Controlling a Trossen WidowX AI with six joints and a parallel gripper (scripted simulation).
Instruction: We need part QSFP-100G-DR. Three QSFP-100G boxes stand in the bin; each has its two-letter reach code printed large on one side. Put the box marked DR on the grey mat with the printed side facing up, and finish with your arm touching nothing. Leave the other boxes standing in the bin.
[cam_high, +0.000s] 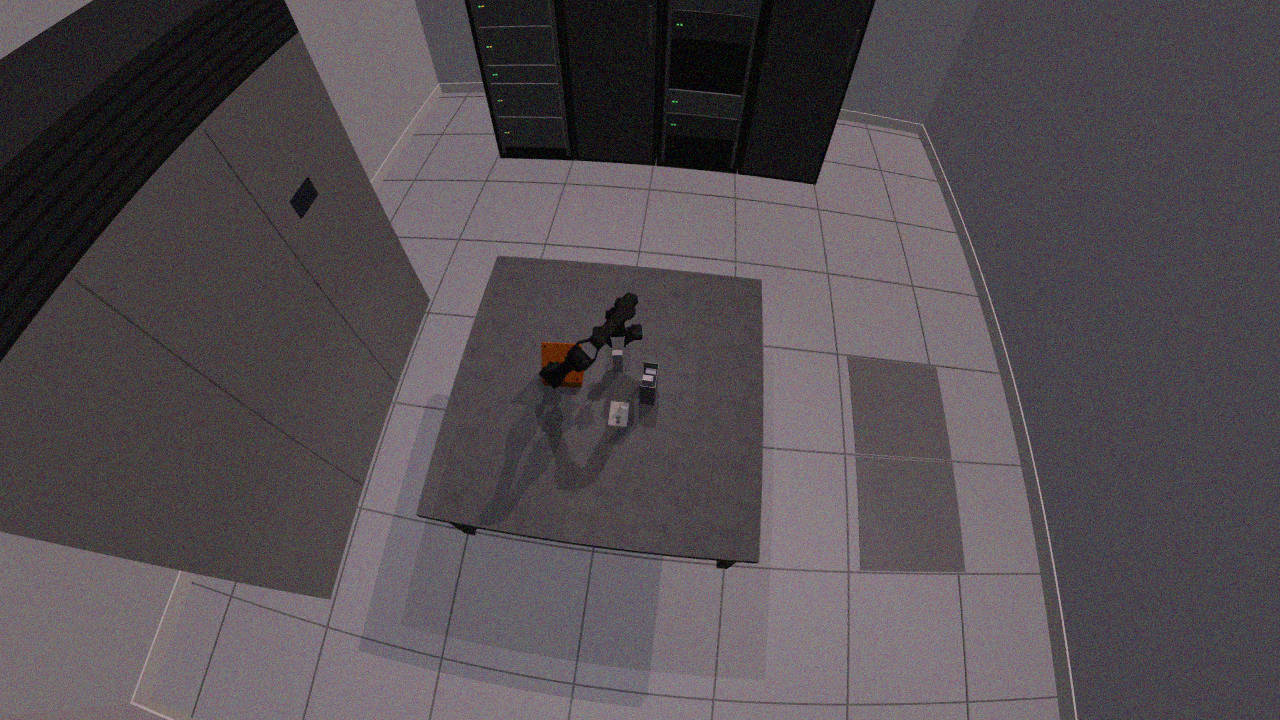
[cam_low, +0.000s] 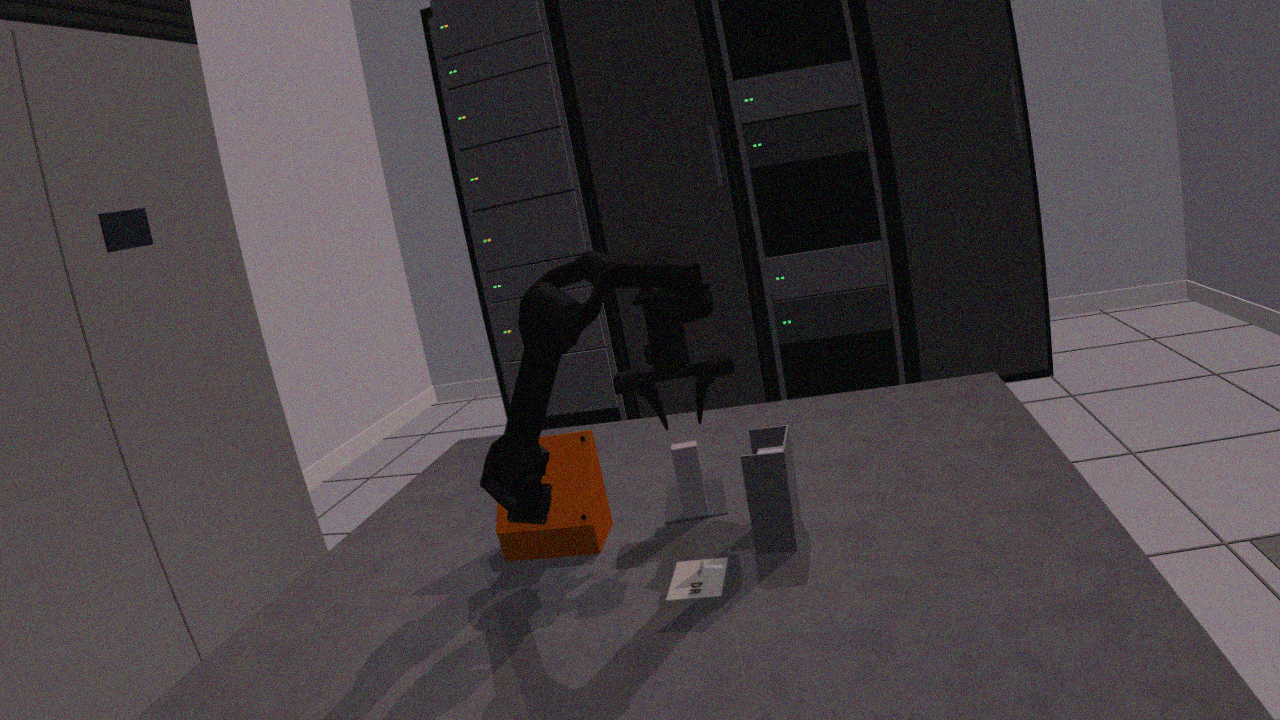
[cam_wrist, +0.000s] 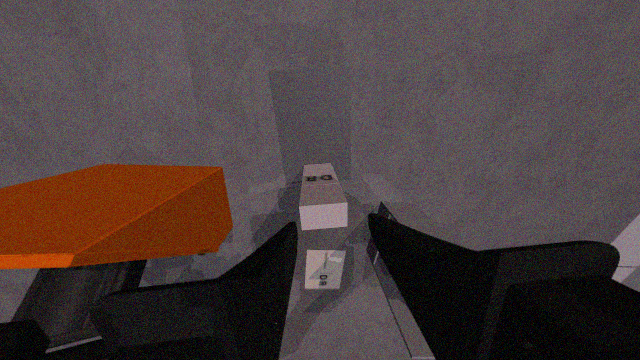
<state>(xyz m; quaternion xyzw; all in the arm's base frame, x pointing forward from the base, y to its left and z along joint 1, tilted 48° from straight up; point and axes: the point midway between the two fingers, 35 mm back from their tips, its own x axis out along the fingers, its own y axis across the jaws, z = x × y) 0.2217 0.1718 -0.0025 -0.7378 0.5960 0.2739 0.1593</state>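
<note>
My gripper tip is now 90 mm above the white box and 10 mm to the left of it. Also, from my gripper tip: grey mat 150 mm below, 40 mm to the left, 10 mm behind.
</note>
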